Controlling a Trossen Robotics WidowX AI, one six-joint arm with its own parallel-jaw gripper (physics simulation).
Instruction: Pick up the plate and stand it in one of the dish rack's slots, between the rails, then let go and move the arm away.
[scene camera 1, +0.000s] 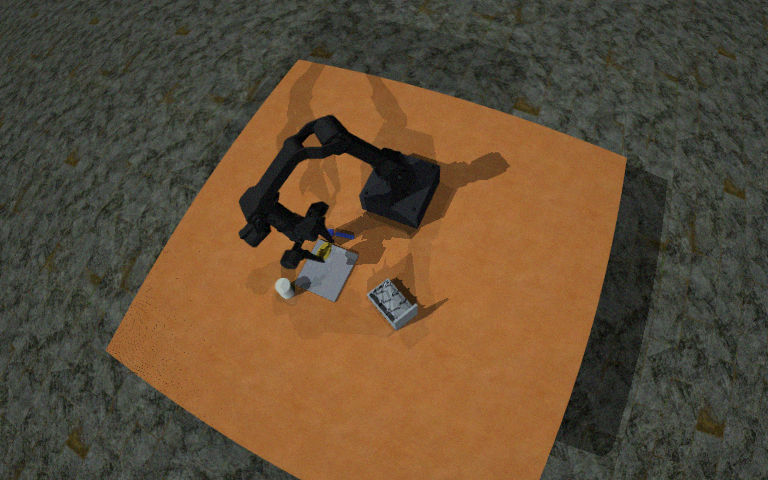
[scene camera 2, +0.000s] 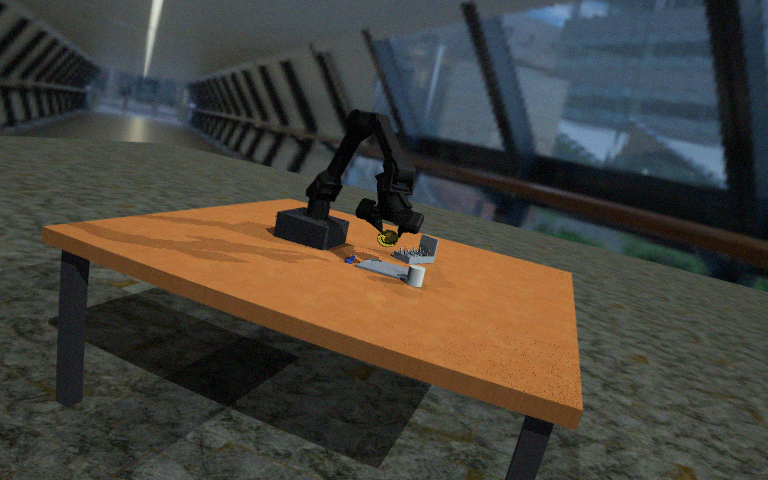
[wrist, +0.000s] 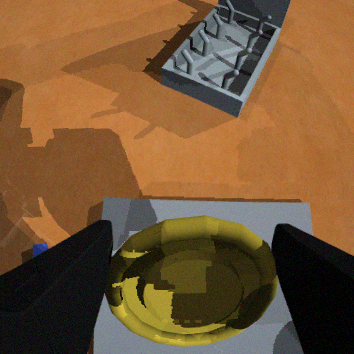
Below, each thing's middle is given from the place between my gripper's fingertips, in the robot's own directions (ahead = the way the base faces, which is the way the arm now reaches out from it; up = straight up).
Now: the yellow plate (wrist: 200, 277) 20 mm to the right of my hand and 10 mm below it. The rest, counted from my hand: grey dish rack (scene camera 1: 397, 310) 190 mm to the left, 60 mm below; then grey mat (scene camera 1: 327, 279) 100 mm below, 20 mm to the right, 20 mm ahead.
